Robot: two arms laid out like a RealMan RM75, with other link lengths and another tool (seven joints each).
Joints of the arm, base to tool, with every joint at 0 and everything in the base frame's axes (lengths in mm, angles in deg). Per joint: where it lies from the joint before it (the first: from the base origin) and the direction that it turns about. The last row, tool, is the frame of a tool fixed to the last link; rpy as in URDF.
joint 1: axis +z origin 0 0 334.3
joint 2: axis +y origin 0 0 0
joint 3: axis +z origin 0 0 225.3
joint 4: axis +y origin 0 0 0
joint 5: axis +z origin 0 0 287.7
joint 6: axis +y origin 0 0 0
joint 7: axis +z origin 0 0 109.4
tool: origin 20 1 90 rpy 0 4.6 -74.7
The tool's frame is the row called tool.
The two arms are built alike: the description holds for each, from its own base.
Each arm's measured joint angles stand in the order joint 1, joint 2, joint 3, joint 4, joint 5, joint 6, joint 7.
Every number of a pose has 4 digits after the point.
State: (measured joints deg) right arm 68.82 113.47 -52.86 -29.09 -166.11 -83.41 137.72; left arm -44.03 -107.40 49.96 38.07 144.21 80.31 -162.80
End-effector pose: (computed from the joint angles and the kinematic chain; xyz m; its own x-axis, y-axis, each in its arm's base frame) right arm 0.1866 0.4778 0.0617 0.6556 0.5054 0.5610 0.4609 -0.8564 0.2328; left arm -0.2951 0.4864 0.1268 -0.8904 0.2028 0.4075 0.2834 0.9475 0.1479
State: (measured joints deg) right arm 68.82 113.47 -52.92 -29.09 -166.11 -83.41 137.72; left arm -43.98 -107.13 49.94 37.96 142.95 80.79 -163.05
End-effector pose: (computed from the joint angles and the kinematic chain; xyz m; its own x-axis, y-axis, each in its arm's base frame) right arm 0.1866 0.4778 0.0617 0.6549 0.5059 0.5614 0.4611 -0.8561 0.2335; left arm -0.2923 0.4863 0.1277 -0.9001 0.1975 0.3884 0.2755 0.9485 0.1562
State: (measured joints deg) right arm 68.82 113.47 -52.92 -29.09 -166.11 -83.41 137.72; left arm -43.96 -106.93 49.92 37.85 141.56 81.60 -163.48
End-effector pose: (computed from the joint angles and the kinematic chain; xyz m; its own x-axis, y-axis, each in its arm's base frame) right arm 0.1866 0.4778 0.0617 0.6549 0.5059 0.5614 0.4611 -0.8561 0.2335; left arm -0.2884 0.4854 0.1275 -0.9119 0.1914 0.3630 0.2637 0.9510 0.1613
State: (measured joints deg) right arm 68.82 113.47 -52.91 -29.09 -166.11 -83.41 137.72; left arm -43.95 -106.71 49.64 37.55 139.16 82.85 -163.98
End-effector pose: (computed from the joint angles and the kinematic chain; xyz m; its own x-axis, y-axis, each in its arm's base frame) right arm 0.1866 0.4778 0.0617 0.6550 0.5058 0.5614 0.4611 -0.8561 0.2333; left arm -0.2815 0.4839 0.1265 -0.9311 0.1827 0.3158 0.2454 0.9542 0.1713
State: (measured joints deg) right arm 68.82 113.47 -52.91 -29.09 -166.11 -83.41 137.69; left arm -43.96 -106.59 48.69 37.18 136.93 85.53 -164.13
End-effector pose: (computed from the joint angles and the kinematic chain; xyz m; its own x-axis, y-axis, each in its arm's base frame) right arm 0.1866 0.4778 0.0617 0.6548 0.5062 0.5612 0.4614 -0.8559 0.2336; left arm -0.2732 0.4783 0.1249 -0.9510 0.1796 0.2516 0.2250 0.9603 0.1648
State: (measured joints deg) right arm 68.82 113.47 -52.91 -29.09 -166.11 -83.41 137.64; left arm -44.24 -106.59 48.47 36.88 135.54 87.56 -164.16
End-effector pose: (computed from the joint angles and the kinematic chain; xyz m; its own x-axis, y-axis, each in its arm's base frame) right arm 0.1866 0.4778 0.0617 0.6544 0.5070 0.5610 0.4621 -0.8554 0.2340; left arm -0.2652 0.4741 0.1220 -0.9597 0.1871 0.2098 0.2204 0.9641 0.1481
